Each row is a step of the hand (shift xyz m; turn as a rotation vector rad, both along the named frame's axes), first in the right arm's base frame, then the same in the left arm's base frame.
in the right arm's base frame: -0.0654 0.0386 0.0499 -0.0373 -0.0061 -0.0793
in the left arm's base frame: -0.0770 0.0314 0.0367 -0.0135 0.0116 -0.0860
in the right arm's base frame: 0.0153 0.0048 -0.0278 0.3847 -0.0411 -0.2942
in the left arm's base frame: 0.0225 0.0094 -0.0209 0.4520 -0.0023 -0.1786
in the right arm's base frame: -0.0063 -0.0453 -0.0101 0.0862 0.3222 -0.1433
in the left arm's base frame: -0.0030 -0.0420 -0.0205 0.1212 0.3392 -0.0451
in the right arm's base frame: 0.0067 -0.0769 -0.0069 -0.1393 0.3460 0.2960
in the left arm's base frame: 0.0088 -0.0743 -0.0203 -0.2187 0.2876 0.3102
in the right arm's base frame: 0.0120 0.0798 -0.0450 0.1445 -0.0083 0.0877
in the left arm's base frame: 0.0237 0.0864 -0.0227 0.1141 -0.0329 0.1205
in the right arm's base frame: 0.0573 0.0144 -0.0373 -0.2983 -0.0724 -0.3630
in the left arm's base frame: 0.0654 0.0185 -0.0163 -0.1840 0.0162 -0.4380
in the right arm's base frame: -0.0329 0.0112 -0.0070 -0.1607 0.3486 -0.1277
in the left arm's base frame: -0.0297 0.0141 -0.0134 -0.1203 0.3748 -0.0932
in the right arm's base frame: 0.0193 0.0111 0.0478 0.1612 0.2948 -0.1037
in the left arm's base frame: 0.0051 0.0004 0.0525 0.1822 0.3007 0.0071
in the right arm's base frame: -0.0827 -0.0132 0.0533 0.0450 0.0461 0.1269
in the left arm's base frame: -0.0943 -0.0191 0.0246 0.0073 0.0178 0.1410
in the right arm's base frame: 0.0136 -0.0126 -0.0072 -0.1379 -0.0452 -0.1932
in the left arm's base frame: 0.0151 -0.0116 -0.0056 -0.0779 0.0010 -0.2287
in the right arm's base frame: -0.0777 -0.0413 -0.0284 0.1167 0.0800 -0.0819
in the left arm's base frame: -0.0664 -0.0308 -0.0565 0.1346 0.0884 -0.0284
